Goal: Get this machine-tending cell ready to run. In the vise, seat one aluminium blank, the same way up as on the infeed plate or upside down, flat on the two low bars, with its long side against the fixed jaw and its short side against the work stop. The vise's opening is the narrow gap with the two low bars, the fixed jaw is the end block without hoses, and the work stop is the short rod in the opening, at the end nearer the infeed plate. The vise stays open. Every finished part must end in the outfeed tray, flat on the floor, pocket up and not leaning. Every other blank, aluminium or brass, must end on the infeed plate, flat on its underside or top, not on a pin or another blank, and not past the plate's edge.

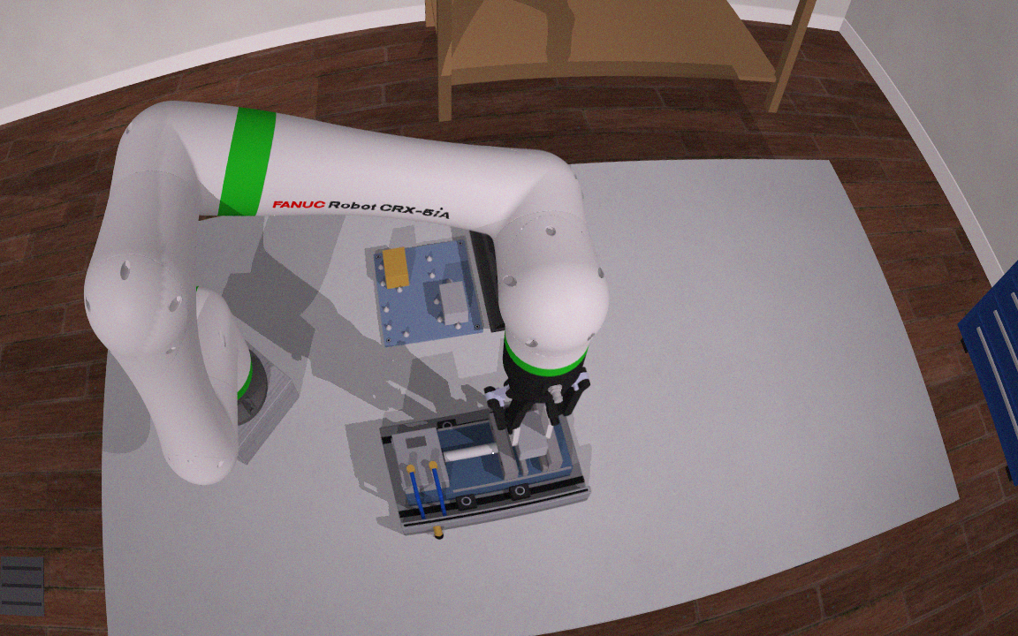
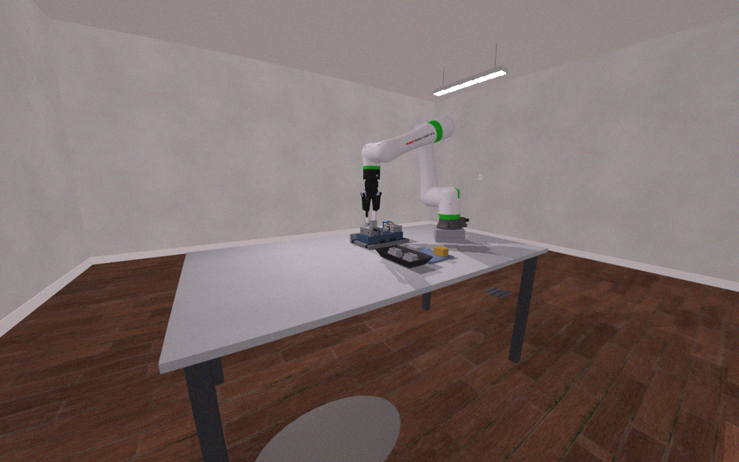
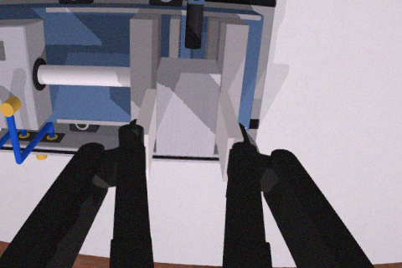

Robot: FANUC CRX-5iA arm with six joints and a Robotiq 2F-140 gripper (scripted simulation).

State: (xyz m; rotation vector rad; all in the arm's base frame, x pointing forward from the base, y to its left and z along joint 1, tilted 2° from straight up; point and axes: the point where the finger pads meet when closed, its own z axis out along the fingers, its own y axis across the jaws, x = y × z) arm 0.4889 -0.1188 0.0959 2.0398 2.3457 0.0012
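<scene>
The dark work stop rod lies 7 cm below my hand and 5 cm to the left of it. The rest, counted from my hand: fixed jaw (8 cm below, 3 cm ahead, 1 cm to the left); then white piston rod (9 cm behind, 8 cm below, 1 cm to the right); then moving jaw (8 cm below, 3 cm behind).
</scene>
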